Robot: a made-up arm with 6 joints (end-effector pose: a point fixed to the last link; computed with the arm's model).
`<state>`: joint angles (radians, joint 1 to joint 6).
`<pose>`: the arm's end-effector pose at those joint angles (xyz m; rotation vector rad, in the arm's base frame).
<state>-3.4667 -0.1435 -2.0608 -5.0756 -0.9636 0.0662</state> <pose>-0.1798 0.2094 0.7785 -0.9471 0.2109 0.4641</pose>
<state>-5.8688 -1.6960 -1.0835 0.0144 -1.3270 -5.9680</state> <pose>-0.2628 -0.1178 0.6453 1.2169 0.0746 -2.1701</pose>
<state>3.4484 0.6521 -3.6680 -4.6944 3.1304 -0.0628</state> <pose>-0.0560 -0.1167 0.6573 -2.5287 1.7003 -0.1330</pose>
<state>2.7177 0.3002 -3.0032 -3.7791 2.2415 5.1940</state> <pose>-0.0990 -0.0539 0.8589 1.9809 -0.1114 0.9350</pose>
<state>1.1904 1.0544 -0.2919 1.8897 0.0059 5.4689</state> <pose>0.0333 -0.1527 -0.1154 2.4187 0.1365 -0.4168</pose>
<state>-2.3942 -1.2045 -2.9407 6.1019 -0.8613 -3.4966</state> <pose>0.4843 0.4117 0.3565 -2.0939 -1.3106 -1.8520</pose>
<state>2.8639 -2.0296 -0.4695 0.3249 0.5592 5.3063</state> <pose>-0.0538 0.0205 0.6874 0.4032 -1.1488 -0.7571</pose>
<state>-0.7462 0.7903 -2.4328 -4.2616 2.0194 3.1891</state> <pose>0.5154 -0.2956 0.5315 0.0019 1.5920 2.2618</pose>
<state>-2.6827 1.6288 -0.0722 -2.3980 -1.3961 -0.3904</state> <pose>0.1642 -0.0195 0.1945 -0.6936 0.8887 -2.8015</pose>
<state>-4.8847 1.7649 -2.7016 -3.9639 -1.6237 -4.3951</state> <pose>0.1557 0.4079 -0.0012 0.2477 2.1842 -0.7074</pose>
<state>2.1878 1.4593 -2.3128 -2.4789 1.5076 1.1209</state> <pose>-0.3409 0.6005 0.0308 0.2537 1.4369 2.7116</pose>
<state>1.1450 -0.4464 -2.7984 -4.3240 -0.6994 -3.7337</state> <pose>0.0717 -0.1731 0.8492 0.8693 0.1223 2.4264</pose>
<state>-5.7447 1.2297 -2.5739 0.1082 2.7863 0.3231</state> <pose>0.4171 0.2654 0.1595 2.0417 0.2917 -1.7008</pose>
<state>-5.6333 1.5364 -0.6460 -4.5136 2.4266 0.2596</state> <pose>-0.1037 0.1037 -0.1163 -0.1491 1.5514 2.2378</pose>
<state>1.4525 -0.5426 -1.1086 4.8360 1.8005 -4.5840</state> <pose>0.1806 0.3676 0.5301 2.2168 -0.5881 1.9898</pose>
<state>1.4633 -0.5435 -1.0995 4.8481 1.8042 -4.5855</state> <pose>0.1767 0.3698 0.5246 2.2298 -0.5686 1.9756</pose>
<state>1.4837 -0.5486 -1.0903 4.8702 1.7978 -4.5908</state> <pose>0.1683 0.3740 0.5195 2.2673 -0.5298 1.9592</pose>
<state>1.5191 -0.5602 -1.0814 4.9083 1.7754 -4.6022</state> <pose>0.1527 0.3808 0.5153 2.3432 -0.4590 1.9377</pose>
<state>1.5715 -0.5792 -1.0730 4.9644 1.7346 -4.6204</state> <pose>0.1281 0.3898 0.5126 2.4608 -0.3474 1.9076</pose>
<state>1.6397 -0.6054 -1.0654 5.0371 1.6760 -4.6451</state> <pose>0.0942 0.3990 0.5121 -2.4924 0.1814 -1.7777</pose>
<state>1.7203 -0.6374 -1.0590 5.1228 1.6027 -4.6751</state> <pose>0.0519 0.4057 0.5150 -2.4874 -0.0113 -1.6070</pose>
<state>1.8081 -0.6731 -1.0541 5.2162 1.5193 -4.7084</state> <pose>0.0043 0.4070 0.5217 -2.4528 -0.2103 -1.4177</pose>
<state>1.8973 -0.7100 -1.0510 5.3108 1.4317 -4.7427</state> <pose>-0.0444 0.4014 0.5324 -2.3895 -0.3972 -1.2236</pose>
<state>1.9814 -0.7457 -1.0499 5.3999 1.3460 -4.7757</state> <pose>-0.0892 0.3893 0.5464 -2.3059 -0.5569 -1.0395</pose>
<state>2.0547 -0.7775 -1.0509 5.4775 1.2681 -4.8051</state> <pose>-0.1261 0.3731 0.5619 -2.2150 -0.6811 -0.8781</pose>
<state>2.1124 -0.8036 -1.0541 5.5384 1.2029 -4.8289</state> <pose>-0.1530 0.3563 0.5774 -2.1298 -0.7672 -0.7498</pose>
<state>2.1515 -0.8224 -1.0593 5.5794 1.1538 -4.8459</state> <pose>-0.1696 0.3424 0.5909 -2.0610 -0.8182 -0.6609</pose>
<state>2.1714 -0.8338 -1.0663 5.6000 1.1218 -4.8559</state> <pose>-0.1772 0.3334 0.6016 -2.0137 -0.8396 -0.6122</pose>
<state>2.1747 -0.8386 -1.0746 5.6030 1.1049 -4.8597</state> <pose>-0.1779 0.3294 0.6094 -1.9872 -0.8387 -0.5981</pose>
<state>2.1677 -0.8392 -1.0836 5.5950 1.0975 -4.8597</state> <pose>-0.1746 0.3287 0.6153 -1.9741 -0.8249 -0.6054</pose>
